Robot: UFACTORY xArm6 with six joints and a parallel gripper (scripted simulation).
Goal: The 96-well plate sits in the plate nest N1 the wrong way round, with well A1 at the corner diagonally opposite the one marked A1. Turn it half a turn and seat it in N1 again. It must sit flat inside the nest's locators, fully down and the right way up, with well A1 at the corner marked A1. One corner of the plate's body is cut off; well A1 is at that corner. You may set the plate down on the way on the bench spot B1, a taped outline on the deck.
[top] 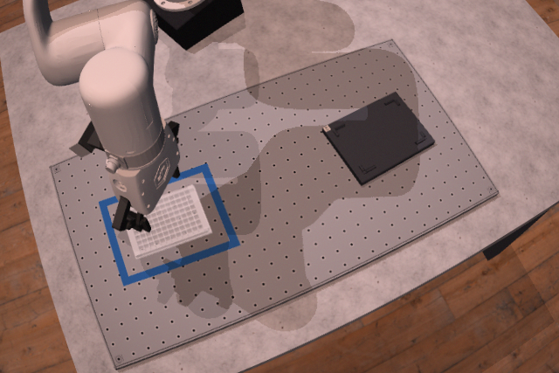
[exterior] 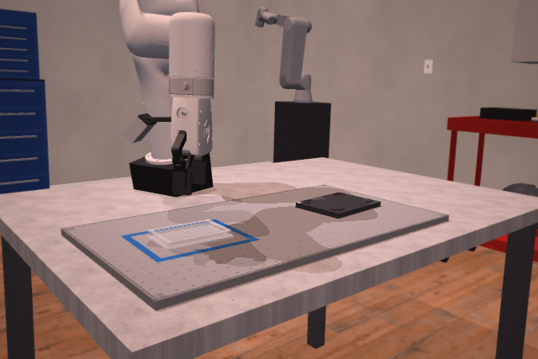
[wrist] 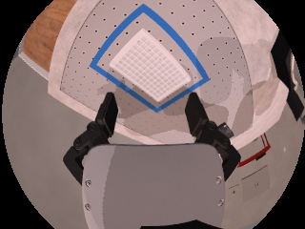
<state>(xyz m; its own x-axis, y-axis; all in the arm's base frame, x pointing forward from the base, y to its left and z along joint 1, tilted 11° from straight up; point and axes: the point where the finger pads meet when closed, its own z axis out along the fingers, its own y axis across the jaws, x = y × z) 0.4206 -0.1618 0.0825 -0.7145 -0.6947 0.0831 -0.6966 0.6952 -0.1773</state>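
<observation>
My gripper is now 90 mm above the 96-well plate. The rest, counted from my hand: plate nest N1 (390 mm to the left, 90 mm below, 10 mm behind); small A1 mark (310 mm to the left, 90 mm below, 50 mm behind).
</observation>
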